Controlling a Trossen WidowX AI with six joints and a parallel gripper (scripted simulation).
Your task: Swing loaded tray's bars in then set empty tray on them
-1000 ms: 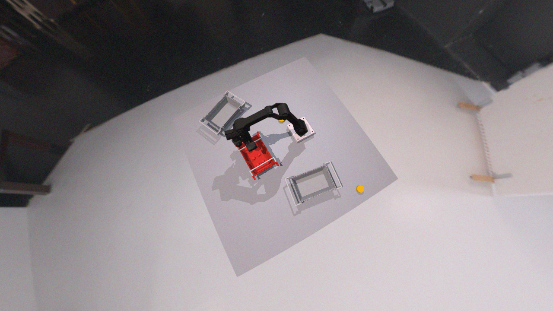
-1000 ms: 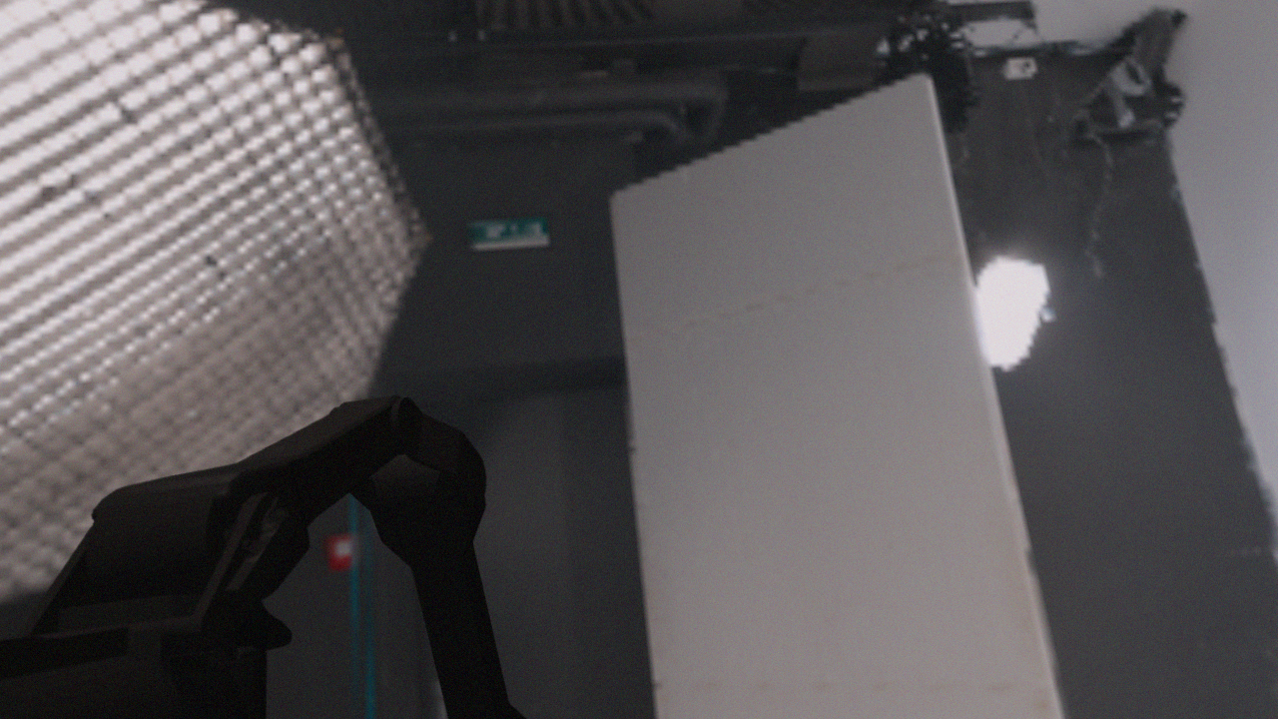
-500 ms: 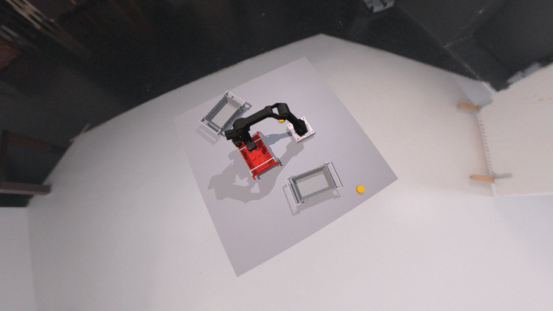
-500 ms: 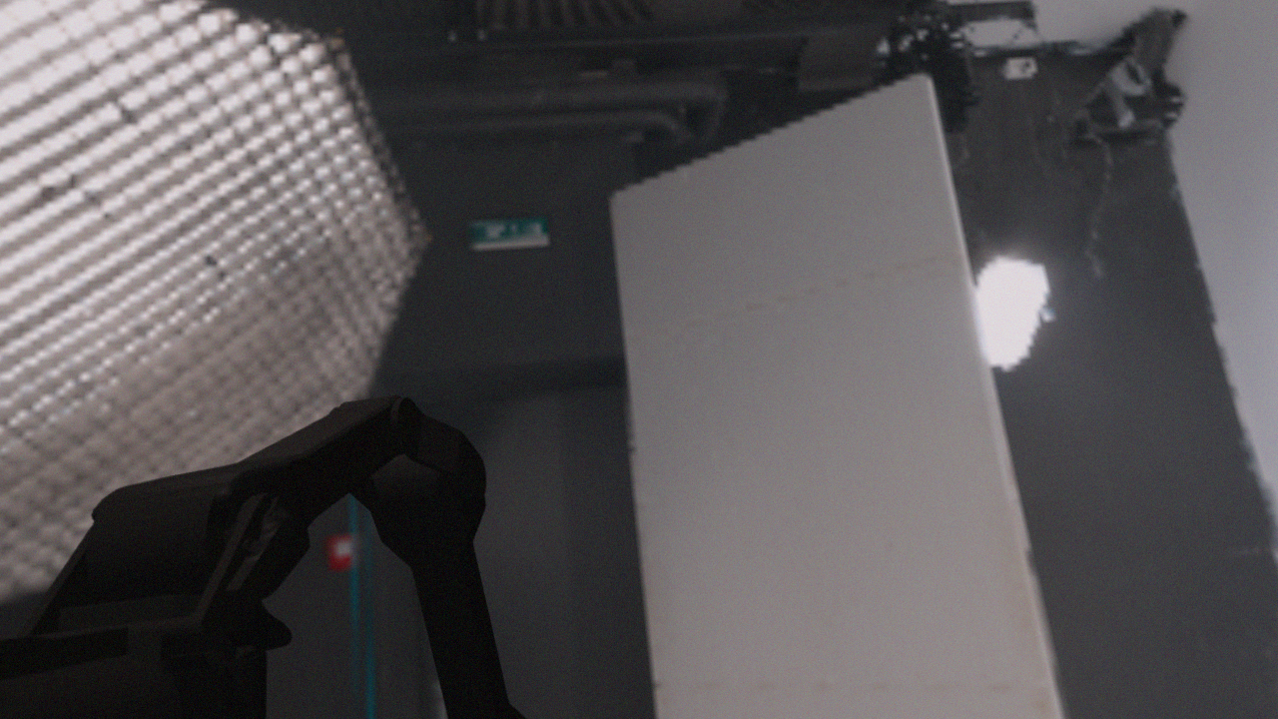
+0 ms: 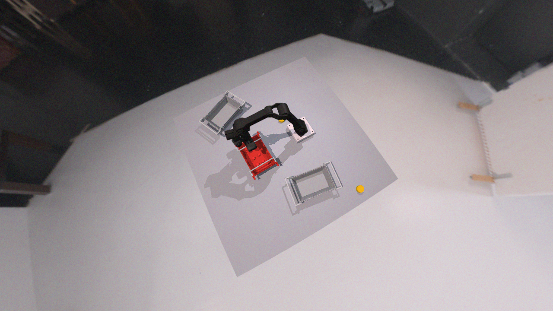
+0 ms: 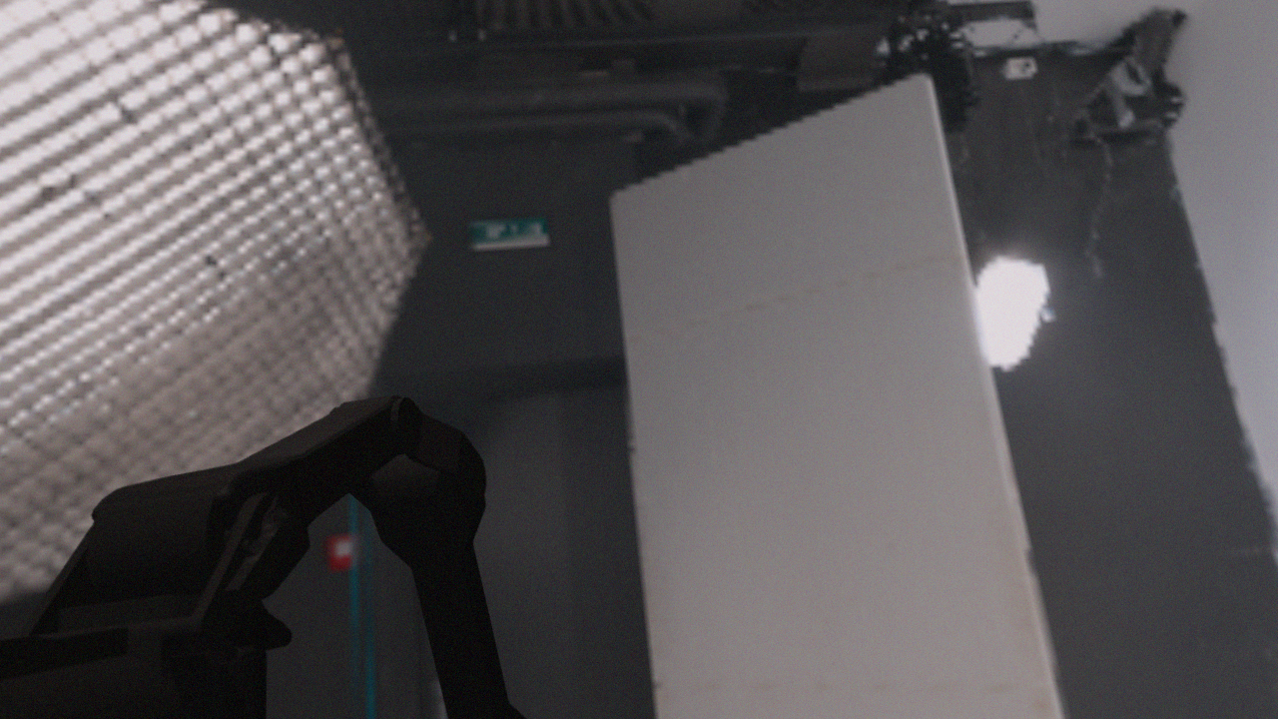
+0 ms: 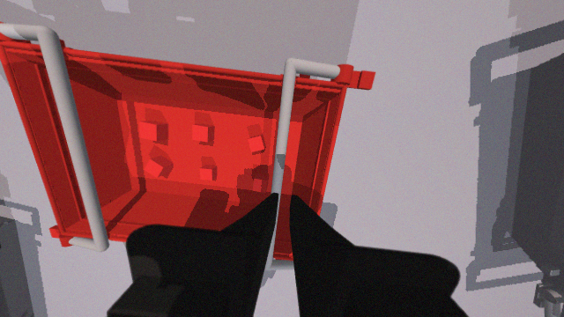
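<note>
Right now my gripper tip is 500 mm to the right of the grey tray, 150 mm past it and 40 mm above it.
</note>
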